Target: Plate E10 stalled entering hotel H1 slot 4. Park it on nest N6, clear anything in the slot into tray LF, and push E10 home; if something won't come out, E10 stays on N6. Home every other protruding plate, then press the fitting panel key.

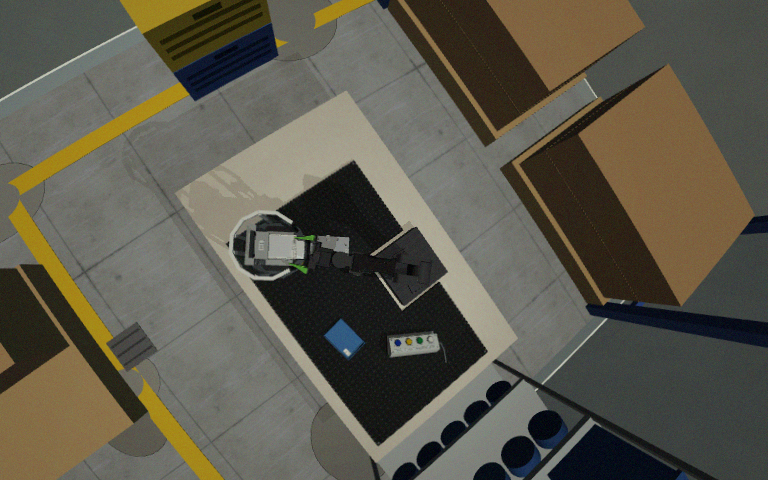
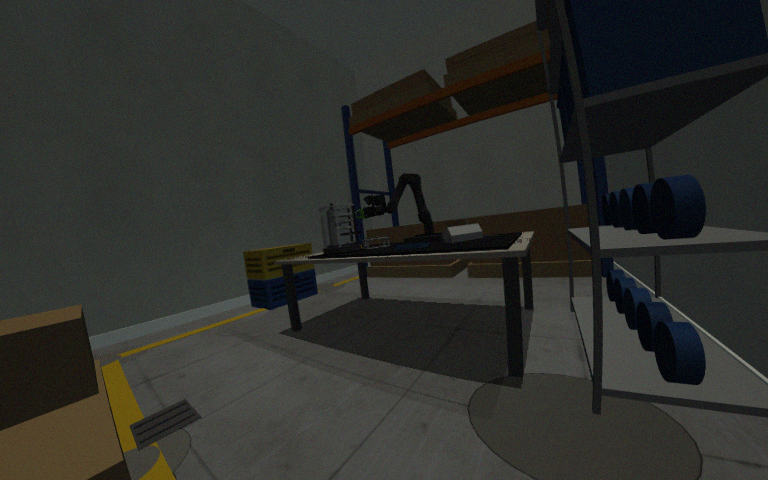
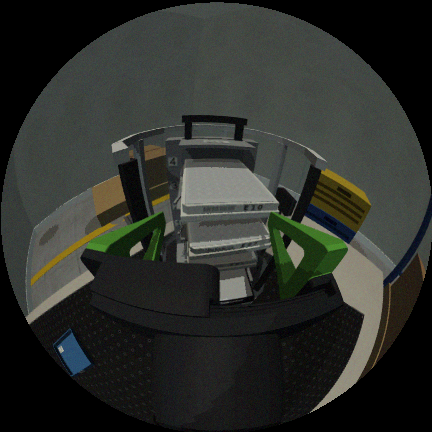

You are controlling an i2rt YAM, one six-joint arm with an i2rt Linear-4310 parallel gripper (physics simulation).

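Seen in the pictures: gripper, fingertip midpoint: [image 1: 291, 250] [image 2: 351, 215] [image 3: 216, 217]; arm's base, origin of the base link: [image 2: 429, 235].
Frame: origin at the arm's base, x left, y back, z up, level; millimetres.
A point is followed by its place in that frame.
My gripper [image 1: 294, 252] @[x -312, y -394, z 187 mm] [image 2: 360, 213] @[x -312, y -394, z 187 mm] [image 3: 216, 217] @[x -312, y -394, z 187 mm] is open, its green fingers spread at the left and right of plate E10's front edge, not clamped on it. Plate E10 [image 1: 286, 247] @[x -328, y -403, z 205 mm] [image 3: 225, 185] @[x -334, y -409, z 205 mm] is pale and sticks out of hotel H1 [image 1: 257, 246] @[x -374, y -485, z 234 mm] [image 2: 334, 226] @[x -299, y -551, z 127 mm] [image 3: 173, 150] @[x -334, y -520, z 217 mm] beside the number 4. A second plate [image 3: 227, 232] @[x -325, y -389, z 164 mm] protrudes below it, and a third plate [image 3: 225, 258] @[x -325, y -386, z 123 mm] shows lower down. A pale item [image 3: 233, 287] @[x -323, y -361, z 82 mm] lies in a black holder at the bottom. The slot interior behind E10 is hidden. The key panel [image 1: 412, 344] @[x 277, y -157, z 35 mm] [image 2: 462, 232] @[x 319, y -188, z 9 mm] has blue, yellow, green and white keys.
A blue tray [image 1: 343, 338] @[x 119, y -397, z -35 mm] [image 3: 73, 352] lies on the black mat [image 1: 362, 384] @[x 343, y -424, z -37 mm]; its label is unreadable. A grey fixture [image 1: 334, 244] @[x -264, y -237, z 23 mm] sits under the arm near the hotel. A pale ring [image 1: 232, 249] @[x -401, y -559, z 252 mm] and dark posts [image 3: 131, 192] @[x -252, y -422, z 219 mm] [image 3: 306, 197] @[x -385, y -345, z 210 mm] surround the hotel.
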